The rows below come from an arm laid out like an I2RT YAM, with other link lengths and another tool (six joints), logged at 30 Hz.
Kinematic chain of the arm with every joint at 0, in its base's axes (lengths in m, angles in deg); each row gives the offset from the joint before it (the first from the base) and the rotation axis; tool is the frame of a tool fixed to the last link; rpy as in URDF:
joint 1: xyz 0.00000 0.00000 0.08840 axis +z
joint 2: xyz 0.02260 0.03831 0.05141 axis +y
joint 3: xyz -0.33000 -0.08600 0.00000 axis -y
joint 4: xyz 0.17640 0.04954 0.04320 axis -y
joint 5: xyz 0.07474 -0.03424 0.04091 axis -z
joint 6: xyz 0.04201 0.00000 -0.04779 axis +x
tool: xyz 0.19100 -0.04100 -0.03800 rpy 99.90 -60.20 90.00
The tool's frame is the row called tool.
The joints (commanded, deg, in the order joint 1, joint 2, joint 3, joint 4, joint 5, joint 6), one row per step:
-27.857, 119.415, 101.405, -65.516, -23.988, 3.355
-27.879, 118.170, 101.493, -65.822, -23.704, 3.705
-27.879, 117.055, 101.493, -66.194, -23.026, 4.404
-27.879, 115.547, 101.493, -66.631, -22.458, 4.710
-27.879, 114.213, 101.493, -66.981, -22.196, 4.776
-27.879, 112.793, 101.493, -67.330, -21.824, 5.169
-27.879, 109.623, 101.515, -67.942, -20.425, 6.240
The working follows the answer.
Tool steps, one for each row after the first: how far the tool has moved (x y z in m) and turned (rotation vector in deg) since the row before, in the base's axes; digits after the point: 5 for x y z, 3 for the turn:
-0.00112, -0.00059, 0.00727, -0.629, -0.669, -0.374
-0.00278, -0.00108, 0.00589, -0.734, -0.139, -0.729
-0.00280, -0.00086, 0.00812, -0.904, -0.600, -0.366
-0.00198, -0.00009, 0.00731, -0.667, -0.732, -0.105
-0.00241, -0.00012, 0.00767, -0.694, -0.678, -0.428
-0.00610, -0.00232, 0.01651, -2.039, -1.403, -1.281

Tool pose at each row, in the base's axes (x y z in m, rotation vector in deg; rounded; the steps above come from the unrounded poses):
0.32477, -0.14113, 0.10706, -150.183, -1.896, -22.437
0.32365, -0.14172, 0.11433, -150.717, -1.756, -23.499
0.32086, -0.14280, 0.12023, -151.495, -0.997, -23.995
0.31807, -0.14366, 0.12835, -152.300, -0.897, -25.001
0.31609, -0.14375, 0.13565, -152.808, -1.131, -26.079
0.31367, -0.14387, 0.14332, -153.388, -0.925, -27.197
0.30757, -0.14619, 0.15983, -155.204, -0.103, -29.729

